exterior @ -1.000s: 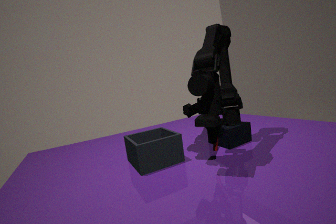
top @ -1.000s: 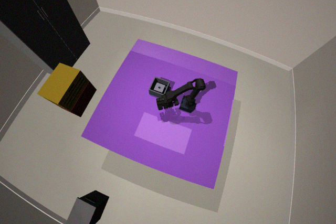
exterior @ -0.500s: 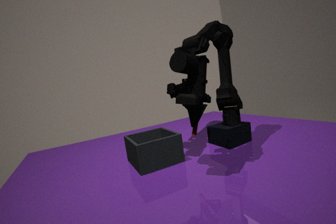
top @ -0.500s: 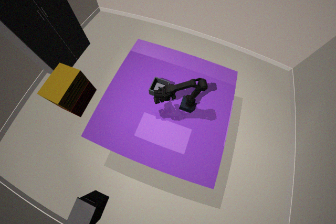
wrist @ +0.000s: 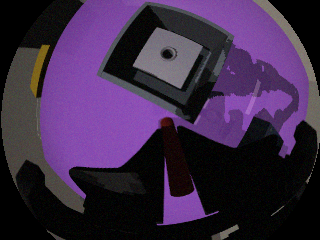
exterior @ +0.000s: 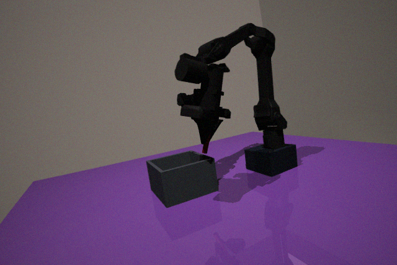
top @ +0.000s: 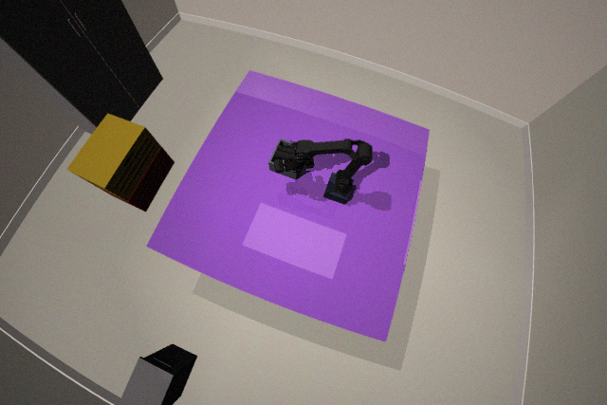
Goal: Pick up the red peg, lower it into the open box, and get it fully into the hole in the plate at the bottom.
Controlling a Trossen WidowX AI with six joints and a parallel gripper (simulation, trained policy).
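Now: gripper tip 60 mm short of the grey plate, 80 mm to the left of it and 100 mm above it. Also, from my gripper tip: red peg 10 mm behind, 10 mm to the left, 10 mm above; dark grey box 60 mm ahead, 80 mm to the right, 120 mm below.
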